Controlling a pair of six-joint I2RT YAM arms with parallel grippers.
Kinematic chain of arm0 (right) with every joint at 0, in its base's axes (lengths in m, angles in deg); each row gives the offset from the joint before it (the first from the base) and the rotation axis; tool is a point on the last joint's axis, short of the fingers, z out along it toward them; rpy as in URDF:
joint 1: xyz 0 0 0.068 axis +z
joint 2: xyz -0.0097 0.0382 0.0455 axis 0.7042 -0.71 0
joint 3: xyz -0.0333 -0.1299 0.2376 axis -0.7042 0.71 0
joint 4: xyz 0.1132 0.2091 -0.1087 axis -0.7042 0.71 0
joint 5: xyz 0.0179 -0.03 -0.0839 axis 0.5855 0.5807 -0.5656
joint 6: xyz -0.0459 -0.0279 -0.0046 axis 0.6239 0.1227 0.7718
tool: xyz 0 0 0 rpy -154.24 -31.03 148.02
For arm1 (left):
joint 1: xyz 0 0 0.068 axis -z
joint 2: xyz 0.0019 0.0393 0.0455 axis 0.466 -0.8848 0
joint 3: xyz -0.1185 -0.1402 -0.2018 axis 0.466 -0.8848 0
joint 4: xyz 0.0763 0.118 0.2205 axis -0.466 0.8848 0
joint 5: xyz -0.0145 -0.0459 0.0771 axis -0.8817 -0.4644 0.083
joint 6: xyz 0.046 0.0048 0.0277 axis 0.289 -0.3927 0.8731
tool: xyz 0 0 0 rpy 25.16 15.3 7.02
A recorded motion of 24 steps. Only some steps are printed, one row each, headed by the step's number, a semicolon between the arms.
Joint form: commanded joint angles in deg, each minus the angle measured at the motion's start. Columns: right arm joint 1, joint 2, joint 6, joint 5, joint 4, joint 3; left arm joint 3, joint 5, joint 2, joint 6, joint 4, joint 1.
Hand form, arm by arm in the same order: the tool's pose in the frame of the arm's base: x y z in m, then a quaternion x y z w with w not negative. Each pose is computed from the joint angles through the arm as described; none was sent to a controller.
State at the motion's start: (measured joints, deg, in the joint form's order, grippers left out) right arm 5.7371 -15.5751 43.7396 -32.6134 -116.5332 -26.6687; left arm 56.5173 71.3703 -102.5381 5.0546 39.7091 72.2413
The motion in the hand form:
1: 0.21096 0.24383 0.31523 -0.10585 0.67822 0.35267 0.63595; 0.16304 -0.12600 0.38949 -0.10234 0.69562 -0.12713 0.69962
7: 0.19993 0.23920 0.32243 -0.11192 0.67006 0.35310 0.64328; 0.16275 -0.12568 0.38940 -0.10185 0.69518 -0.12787 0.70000
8: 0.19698 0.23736 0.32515 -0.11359 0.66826 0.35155 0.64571; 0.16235 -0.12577 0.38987 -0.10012 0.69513 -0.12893 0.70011
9: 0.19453 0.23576 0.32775 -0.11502 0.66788 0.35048 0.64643; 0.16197 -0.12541 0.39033 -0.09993 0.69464 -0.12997 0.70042
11: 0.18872 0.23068 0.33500 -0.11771 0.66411 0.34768 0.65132; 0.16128 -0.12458 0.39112 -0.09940 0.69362 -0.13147 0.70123
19: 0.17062 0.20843 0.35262 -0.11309 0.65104 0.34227 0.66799; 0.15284 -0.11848 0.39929 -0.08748 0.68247 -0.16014 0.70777
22: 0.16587 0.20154 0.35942 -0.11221 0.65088 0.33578 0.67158; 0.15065 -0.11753 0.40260 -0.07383 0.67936 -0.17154 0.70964
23: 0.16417 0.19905 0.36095 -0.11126 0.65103 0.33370 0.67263; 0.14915 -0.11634 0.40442 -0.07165 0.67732 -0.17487 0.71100
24: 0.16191 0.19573 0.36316 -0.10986 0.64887 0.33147 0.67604; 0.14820 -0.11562 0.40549 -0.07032 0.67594 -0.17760 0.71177
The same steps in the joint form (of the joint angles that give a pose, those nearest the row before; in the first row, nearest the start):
1: 0.02 0.68 -0.11 -0.62 -0.46 0.93; -0.06 -0.07 -0.13 -0.17 -1.55 -0.06
7: 1.12 3.42 1.06 -1.34 0.19 1.87; -0.17 -0.18 -0.01 -0.12 -1.65 -0.08
8: 1.37 4.31 1.50 -1.62 0.70 1.99; -0.10 -0.32 0.04 -0.02 -1.59 0.00
9: 1.56 5.09 1.74 -1.79 1.49 1.97; -0.07 -0.42 0.15 -0.02 -1.57 -0.02
11: 1.89 7.15 2.56 -2.20 3.02 1.97; -0.06 -0.62 0.38 0.06 -1.56 -0.07
19: 2.24 14.32 4.06 -3.63 6.59 3.35; 0.08 -3.62 2.68 0.32 -1.64 -0.03
22: 2.23 16.41 4.65 -4.26 8.98 2.97; 0.36 -5.63 3.19 0.96 -1.67 -0.07
23: 2.23 17.14 4.78 -4.52 9.65 3.01; 0.51 -6.04 3.55 1.12 -1.57 -0.08
24: 2.23 18.08 5.12 -4.85 10.07 3.15; 0.59 -6.34 3.79 1.17 -1.54 -0.08

